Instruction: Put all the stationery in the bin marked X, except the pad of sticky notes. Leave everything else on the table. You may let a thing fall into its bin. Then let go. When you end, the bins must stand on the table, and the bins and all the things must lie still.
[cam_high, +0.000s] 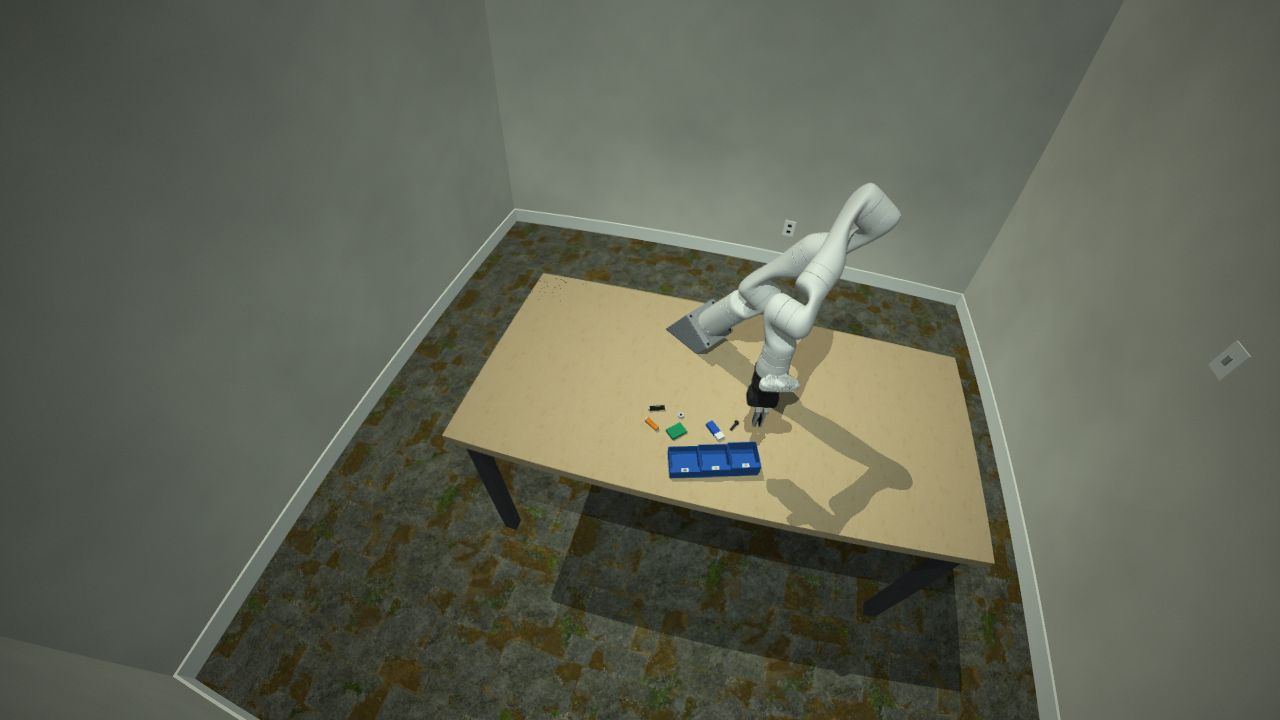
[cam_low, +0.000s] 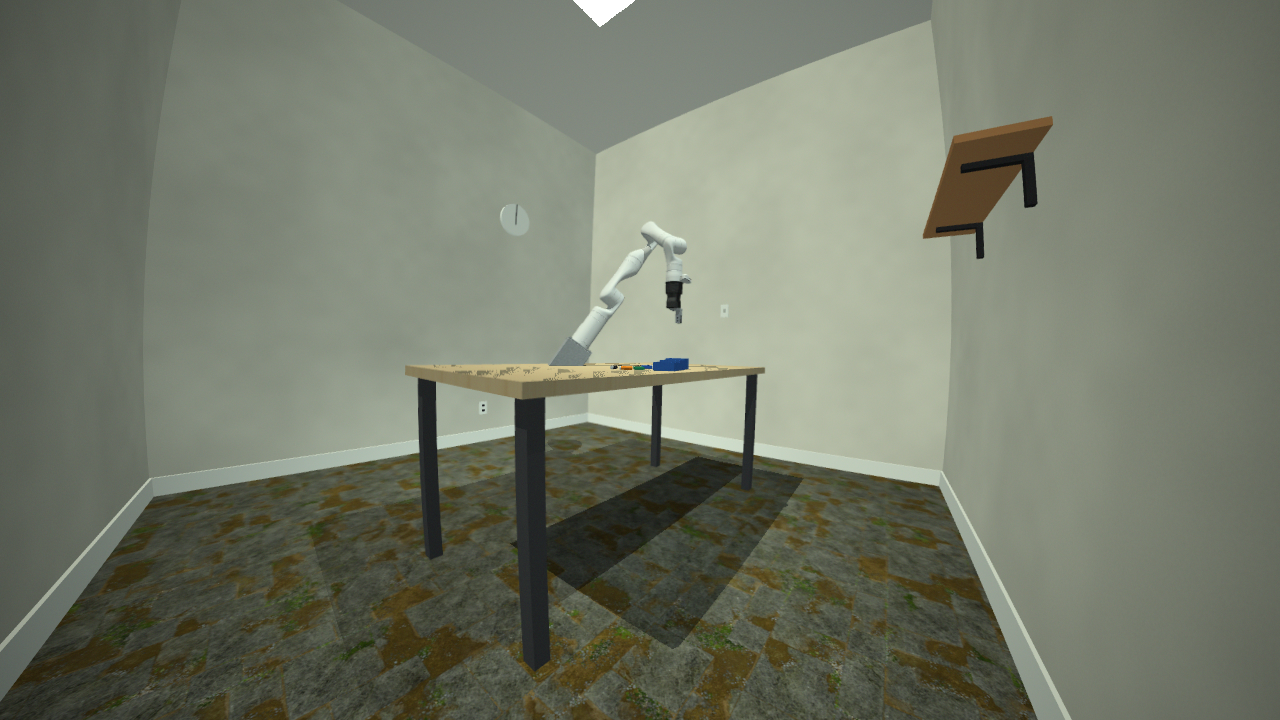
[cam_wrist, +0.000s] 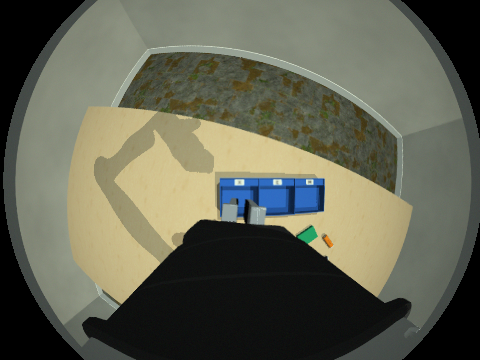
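My gripper is now 6 cm past the eraser, 11 cm to the left of it and 21 cm above it. The rest, counted from my hand: green pad 1 cm behind, 21 cm to the right, 21 cm below; then blue bin 4 cm ahead, 8 cm to the right, 20 cm below; then black bolt-like item 11 cm behind, 6 cm to the right, 21 cm below.
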